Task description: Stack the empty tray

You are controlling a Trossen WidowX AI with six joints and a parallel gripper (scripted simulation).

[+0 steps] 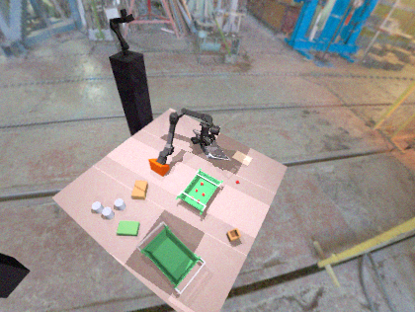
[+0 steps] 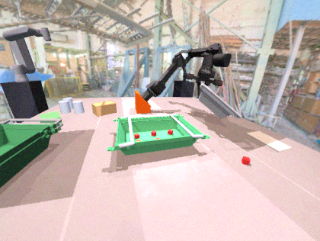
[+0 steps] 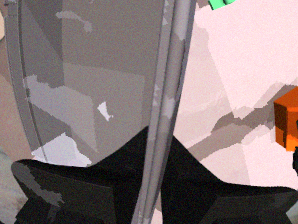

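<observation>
The grey tray lies 5 cm ahead of my gripper tip and 6 cm to the left of it. The rest, counted from my gripper tip: tan block: 25 cm behind, 49 cm to the right, 11 cm below; then white sheet: 32 cm ahead, 17 cm to the left, 14 cm below; then red block: 36 cm ahead, 9 cm to the right, 13 cm below.
</observation>
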